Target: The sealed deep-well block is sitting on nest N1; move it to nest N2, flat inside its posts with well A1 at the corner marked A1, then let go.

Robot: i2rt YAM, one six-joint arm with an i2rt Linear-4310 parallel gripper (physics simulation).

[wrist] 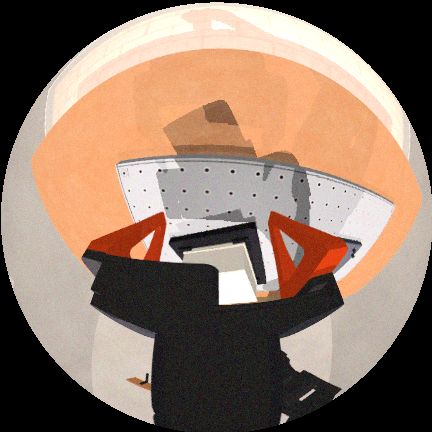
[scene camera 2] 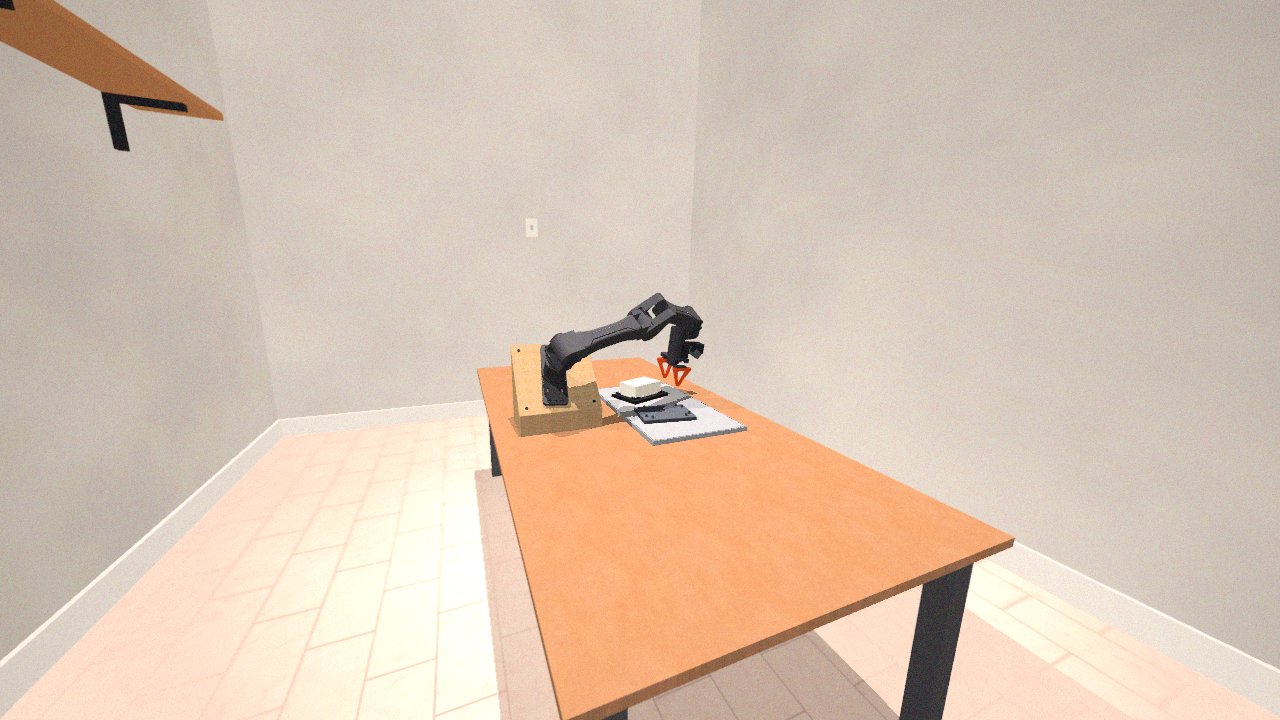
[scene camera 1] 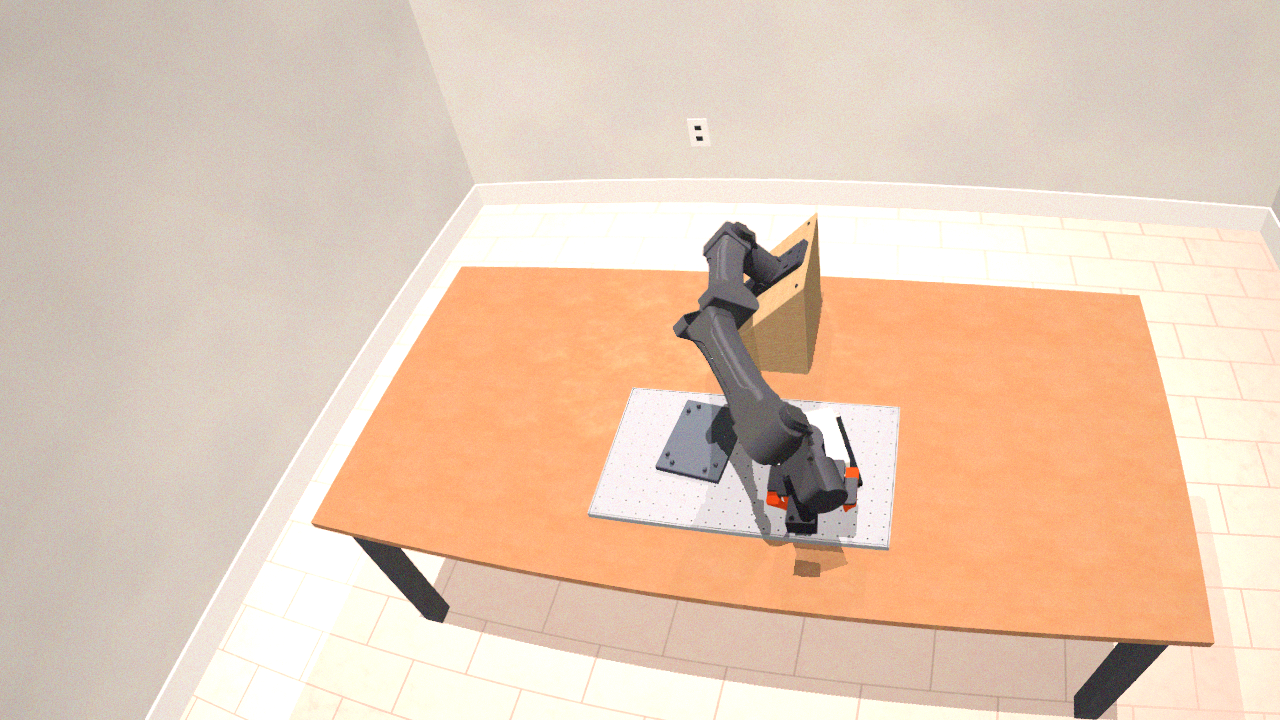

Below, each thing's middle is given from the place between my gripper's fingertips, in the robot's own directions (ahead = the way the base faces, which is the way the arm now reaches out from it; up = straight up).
Labels:
The white block (scene camera 1: 824,419) lies 13 cm behind my hand and 3 cm to the right of it. Also, from my hand: perforated grey baseplate (scene camera 1: 631,486): 15 cm to the right, 10 cm behind, 4 cm below.

